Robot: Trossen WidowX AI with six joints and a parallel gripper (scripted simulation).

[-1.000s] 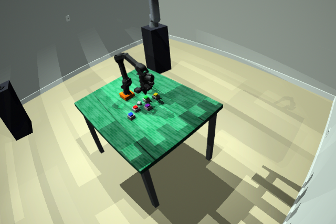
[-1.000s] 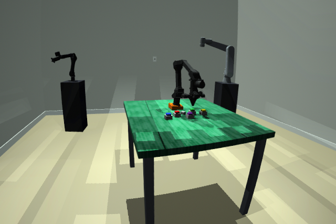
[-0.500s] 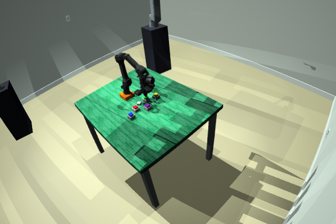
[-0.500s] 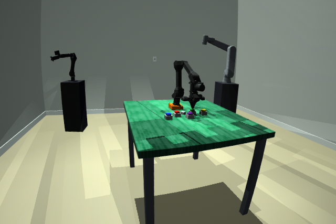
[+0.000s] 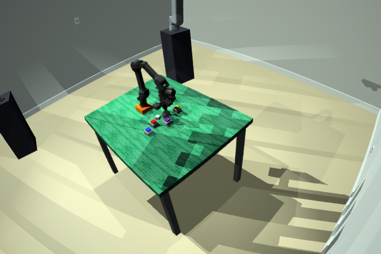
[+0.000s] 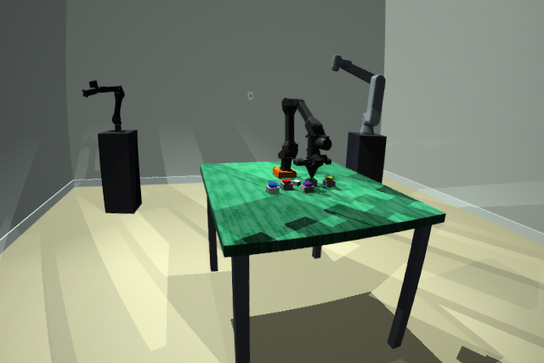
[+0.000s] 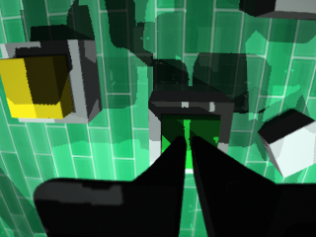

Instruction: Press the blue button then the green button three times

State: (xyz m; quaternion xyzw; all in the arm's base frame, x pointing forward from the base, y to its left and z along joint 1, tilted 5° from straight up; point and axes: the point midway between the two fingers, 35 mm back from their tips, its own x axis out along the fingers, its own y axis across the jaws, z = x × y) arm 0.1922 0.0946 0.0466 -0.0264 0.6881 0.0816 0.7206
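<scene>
The green button lies 1 cm below my gripper tip. From my gripper tip the other things lie so: yellow button (2 cm ahead, 9 cm to the left); purple button (10 cm ahead, 5 cm to the right); red button (5 cm ahead, 14 cm to the right).
</scene>
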